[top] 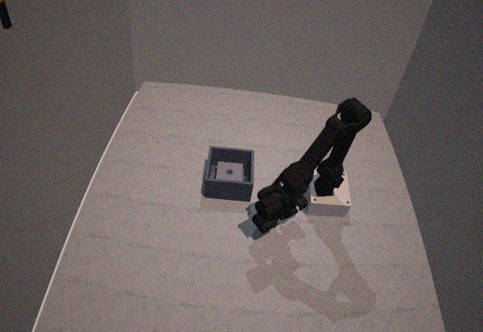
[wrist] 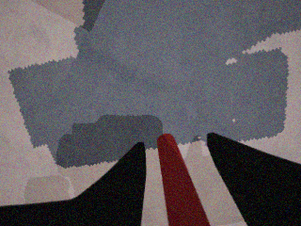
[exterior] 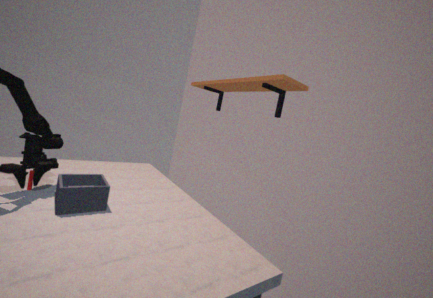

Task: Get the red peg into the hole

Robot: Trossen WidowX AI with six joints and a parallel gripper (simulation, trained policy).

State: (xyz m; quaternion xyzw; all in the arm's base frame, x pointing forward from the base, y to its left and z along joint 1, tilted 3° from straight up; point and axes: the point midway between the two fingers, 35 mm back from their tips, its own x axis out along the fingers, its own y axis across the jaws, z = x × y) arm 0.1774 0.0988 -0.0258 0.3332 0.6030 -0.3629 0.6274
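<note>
The grey plate lies 15 cm ahead of my gripper tip, 19 cm to the right of it and 3 cm above it. From my gripper tip the other things lie so: dark grey box (15 cm ahead, 19 cm to the right, 1 cm above); red peg (1 cm to the left, 3 cm above).
</note>
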